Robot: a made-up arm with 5 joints.
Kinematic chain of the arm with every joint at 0, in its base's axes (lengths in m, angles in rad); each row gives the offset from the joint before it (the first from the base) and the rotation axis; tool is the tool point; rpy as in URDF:
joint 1: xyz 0 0 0.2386 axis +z
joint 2: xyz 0 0 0 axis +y
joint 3: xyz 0.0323 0 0.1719 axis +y
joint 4: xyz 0.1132 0 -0.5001 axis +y
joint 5: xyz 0.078 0 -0.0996 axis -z
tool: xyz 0 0 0 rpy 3.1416 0 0
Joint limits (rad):
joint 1: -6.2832..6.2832
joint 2: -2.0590..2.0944
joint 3: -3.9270..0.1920
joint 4: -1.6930..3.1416
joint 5: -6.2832..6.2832
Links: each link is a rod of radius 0.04 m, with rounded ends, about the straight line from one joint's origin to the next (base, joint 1, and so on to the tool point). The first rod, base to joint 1, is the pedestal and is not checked.
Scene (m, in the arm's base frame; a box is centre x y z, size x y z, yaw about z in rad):
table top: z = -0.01
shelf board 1: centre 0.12 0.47 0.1 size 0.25 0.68 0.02 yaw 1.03
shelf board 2: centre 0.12 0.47 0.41 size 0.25 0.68 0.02 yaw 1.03
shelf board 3: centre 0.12 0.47 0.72 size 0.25 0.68 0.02 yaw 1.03
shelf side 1: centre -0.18 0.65 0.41 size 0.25 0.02 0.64 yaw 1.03
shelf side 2: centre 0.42 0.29 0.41 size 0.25 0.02 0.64 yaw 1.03
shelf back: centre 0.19 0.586 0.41 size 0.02 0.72 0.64 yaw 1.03
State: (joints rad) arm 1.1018 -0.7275 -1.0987 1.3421 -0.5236
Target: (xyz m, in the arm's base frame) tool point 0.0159 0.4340 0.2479
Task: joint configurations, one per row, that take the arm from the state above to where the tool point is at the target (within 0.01 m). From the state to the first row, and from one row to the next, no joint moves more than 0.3 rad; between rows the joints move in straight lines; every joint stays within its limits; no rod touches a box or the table.
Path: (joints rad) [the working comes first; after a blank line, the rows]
Joints at the target: 1.5342 -1.2228 0.1920 -0.5636 -0.5236
Straight joint move there: touches shelf board 2.

1: 1.3781 -0.8656 -0.9855 1.2097 -0.5715
2: 1.6543 -1.0036 -0.8722 1.0774 -0.6194
3: 1.9306 -1.1417 -0.7590 0.9450 -0.6673
4: 2.2068 -1.2798 -0.6458 0.8126 -0.7152
5: 2.4831 -1.4178 -0.5326 0.6802 -0.7631
6: 2.7594 -1.5559 -0.4193 0.5479 -0.8110
7: 3.0356 -1.6940 -0.3061 0.4155 -0.8589
8: 2.7854 -1.6155 -0.2231 0.2523 -0.8030
9: 2.5351 -1.5369 -0.1401 0.0891 -0.7471
10: 2.2849 -1.4584 -0.0570 -0.0740 -0.6913
11: 2.0347 -1.3799 0.0260 -0.2372 -0.6354
12: 1.7844 -1.3014 0.1090 -0.4004 -0.5795
13: 1.5342 -1.2228 0.1920 -0.5636 -0.5236

